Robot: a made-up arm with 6 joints.
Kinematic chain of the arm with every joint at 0, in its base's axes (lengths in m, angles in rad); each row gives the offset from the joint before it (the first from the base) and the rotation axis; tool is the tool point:
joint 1: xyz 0 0 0.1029 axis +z
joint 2: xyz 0 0.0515 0 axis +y
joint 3: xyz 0 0 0.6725 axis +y
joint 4: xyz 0 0 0.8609 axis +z
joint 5: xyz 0 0 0 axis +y
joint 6: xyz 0 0 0.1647 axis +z
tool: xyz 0 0 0
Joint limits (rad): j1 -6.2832..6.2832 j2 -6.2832..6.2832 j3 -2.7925..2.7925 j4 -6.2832..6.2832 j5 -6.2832..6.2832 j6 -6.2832..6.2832
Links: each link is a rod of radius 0.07 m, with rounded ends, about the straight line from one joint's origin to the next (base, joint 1, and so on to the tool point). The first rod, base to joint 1, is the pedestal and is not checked.
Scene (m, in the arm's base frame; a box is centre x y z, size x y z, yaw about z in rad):
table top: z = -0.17
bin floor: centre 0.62 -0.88 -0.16 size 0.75 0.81 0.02 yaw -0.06
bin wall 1: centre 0.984 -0.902 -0 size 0.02 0.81 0.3 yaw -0.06
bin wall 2: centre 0.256 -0.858 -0 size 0.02 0.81 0.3 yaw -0.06
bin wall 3: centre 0.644 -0.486 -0 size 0.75 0.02 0.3 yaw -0.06
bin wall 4: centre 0.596 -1.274 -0 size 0.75 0.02 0.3 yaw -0.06
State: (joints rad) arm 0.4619 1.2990 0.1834 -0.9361 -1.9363 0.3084
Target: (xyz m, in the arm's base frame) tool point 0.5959 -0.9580 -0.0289
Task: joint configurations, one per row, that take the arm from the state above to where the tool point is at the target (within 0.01 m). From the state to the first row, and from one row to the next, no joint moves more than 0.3 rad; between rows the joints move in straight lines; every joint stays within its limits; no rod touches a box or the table.
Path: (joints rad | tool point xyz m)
1: 0.6851 1.0283 -0.0009 -0.8881 -1.9220 0.3084 | 0.8315 0.9009 0.9494
2: 0.9083 0.7576 -0.1852 -0.8401 -1.9078 0.3084 | 0.3674 0.7429 1.3255
3: 1.1314 0.4869 -0.3695 -0.7920 -1.8935 0.3084 | -0.0194 0.3411 1.5132
4: 1.3546 0.2162 -0.5538 -0.7440 -1.8792 0.3084 | -0.2041 -0.1940 1.4866
5: 1.5778 -0.0545 -0.7381 -0.6960 -1.8650 0.3084 | -0.1476 -0.7017 1.2591
6: 1.8010 -0.3253 -0.9224 -0.6480 -1.8507 0.3084 | 0.0914 -1.0346 0.8793
7: 2.0242 -0.5960 -1.1067 -0.6000 -1.8364 0.3084 | 0.3859 -1.1144 0.4219
8: 2.2473 -0.8667 -1.2910 -0.5519 -1.8222 0.3084 | 0.5959 -0.9580 -0.0289

